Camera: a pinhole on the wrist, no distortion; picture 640 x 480 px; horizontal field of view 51.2 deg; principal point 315.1 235.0 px. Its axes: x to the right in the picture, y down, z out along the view. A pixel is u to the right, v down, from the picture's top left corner.
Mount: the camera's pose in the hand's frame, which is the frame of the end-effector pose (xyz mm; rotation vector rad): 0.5 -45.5 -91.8 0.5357 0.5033 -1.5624
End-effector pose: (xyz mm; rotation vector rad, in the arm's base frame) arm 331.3 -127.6 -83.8 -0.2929 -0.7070 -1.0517
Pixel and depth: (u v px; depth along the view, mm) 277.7 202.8 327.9
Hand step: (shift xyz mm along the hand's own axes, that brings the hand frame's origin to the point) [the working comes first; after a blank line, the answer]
In the camera's frame: -18.4 -15.8 327.9

-26.4 -230.5 178.7
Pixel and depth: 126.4 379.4 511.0
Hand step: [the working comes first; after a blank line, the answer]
In the camera's frame: -144.4 110.5 511.0

98.6 -250.2 400.8
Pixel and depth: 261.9 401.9 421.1
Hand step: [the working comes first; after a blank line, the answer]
In the camera's frame: -33.5 105.2 421.1

91.7 -282.4 261.9
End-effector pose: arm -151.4 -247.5 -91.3 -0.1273 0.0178 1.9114
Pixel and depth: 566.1 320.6 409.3
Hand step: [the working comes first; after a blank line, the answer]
In the camera's frame: 153.8 52.5 409.3

31.2 -420.1 137.7
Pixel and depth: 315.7 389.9 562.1
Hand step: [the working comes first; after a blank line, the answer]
In the camera's frame: 0.5 130.4 562.1

110.2 -396.9 352.5
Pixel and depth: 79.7 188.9 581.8
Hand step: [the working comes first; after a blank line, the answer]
In the camera's frame: -205.1 -40.2 581.8

-51.7 -236.9 493.7
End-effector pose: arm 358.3 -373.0 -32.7 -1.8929 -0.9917 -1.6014
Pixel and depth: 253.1 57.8 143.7
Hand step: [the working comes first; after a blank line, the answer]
In the camera's frame: -13.3 -38.1 143.7

-42.2 -120.6 29.9
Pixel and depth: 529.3 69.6 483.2
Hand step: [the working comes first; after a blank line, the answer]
In the camera's frame: 155.0 -119.7 483.2

-143.4 -456.3 195.1
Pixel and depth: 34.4 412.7 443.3
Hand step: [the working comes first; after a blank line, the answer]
In the camera's frame: -186.3 117.9 443.3

110.3 -176.1 373.0
